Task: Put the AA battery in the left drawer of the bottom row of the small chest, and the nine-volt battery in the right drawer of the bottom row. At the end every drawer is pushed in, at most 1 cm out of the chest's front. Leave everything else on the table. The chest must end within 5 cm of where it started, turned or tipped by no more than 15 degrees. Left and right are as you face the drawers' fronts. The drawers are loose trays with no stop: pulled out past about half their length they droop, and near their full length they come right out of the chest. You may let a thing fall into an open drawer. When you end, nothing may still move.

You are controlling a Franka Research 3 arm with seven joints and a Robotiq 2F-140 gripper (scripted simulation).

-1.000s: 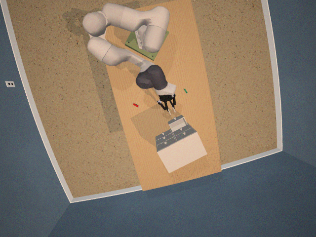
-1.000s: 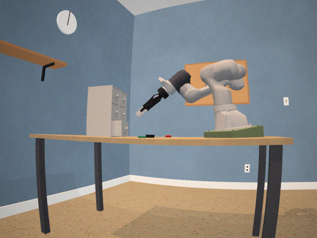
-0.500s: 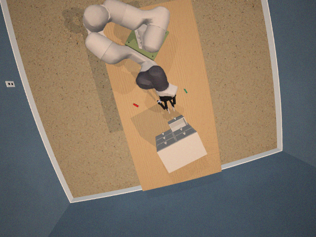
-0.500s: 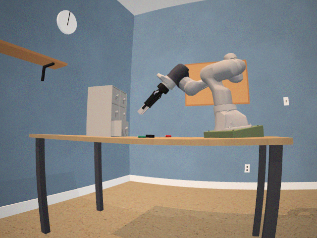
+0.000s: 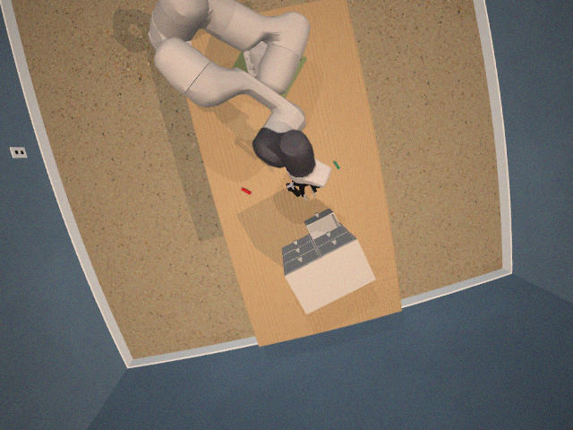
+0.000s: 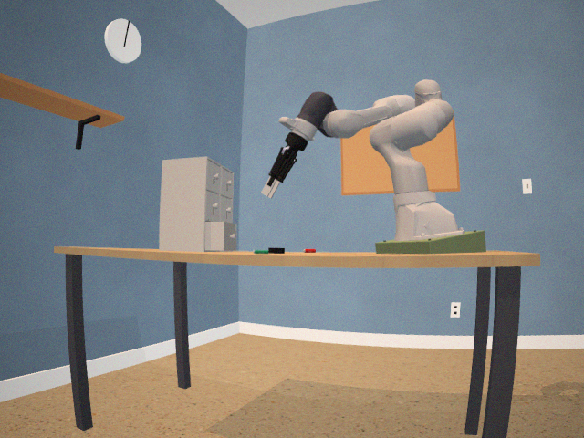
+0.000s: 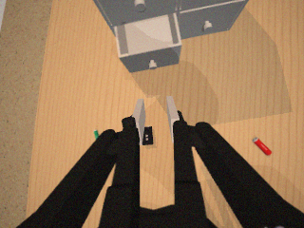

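My gripper is now 9 cm past the red AA battery, 24 cm to the left of it and 22 cm above it. From my hand the other things lie so: green AA battery: 2 cm behind, 18 cm to the left, 22 cm below; black nine-volt battery: 2 cm behind, 4 cm to the left, 21 cm below.
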